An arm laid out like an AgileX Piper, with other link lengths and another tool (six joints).
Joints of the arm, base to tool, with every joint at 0 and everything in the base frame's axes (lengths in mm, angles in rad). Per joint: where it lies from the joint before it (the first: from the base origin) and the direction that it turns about. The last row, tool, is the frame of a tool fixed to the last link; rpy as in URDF.
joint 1: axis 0 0 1 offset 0 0 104.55
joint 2: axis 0 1 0 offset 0 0 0
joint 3: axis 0 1 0 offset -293.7 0 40.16
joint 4: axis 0.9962 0 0.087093 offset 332.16 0 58.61
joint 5: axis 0 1 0 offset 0 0 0
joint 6: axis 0.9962 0 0.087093 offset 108.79 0 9.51
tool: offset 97.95 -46 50.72 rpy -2.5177 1.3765 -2.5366
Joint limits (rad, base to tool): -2.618..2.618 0..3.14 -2.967..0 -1.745..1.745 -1.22..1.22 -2.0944..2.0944
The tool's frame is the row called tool.
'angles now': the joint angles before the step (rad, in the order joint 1, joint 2, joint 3, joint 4, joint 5, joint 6). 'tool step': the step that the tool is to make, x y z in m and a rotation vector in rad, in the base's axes. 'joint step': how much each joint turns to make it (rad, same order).
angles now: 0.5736, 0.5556, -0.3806, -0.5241, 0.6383, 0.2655
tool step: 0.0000, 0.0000, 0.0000, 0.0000, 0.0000, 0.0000
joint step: 0.0000, 0.0000, 0.0000, 0.0000, 0.0000, 0.0000
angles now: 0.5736, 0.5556, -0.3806, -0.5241, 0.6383, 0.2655
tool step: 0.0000, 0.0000, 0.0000, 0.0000, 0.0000, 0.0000
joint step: 0.0000, 0.0000, 0.0000, 0.0000, 0.0000, 0.0000
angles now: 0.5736, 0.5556, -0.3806, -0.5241, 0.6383, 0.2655
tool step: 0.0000, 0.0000, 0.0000, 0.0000, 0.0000, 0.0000
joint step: 0.0000, 0.0000, 0.0000, 0.0000, 0.0000, 0.0000
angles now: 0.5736, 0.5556, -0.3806, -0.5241, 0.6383, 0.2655
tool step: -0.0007, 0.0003, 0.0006, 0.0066, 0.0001, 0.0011
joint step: 0.0000, -0.0043, -0.0002, 0.0080, 0.0000, -0.0031
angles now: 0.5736, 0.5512, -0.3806, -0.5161, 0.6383, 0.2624
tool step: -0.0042, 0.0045, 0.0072, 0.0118, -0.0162, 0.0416
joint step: -0.0164, -0.0342, -0.0001, 0.0769, -0.0139, -0.0984
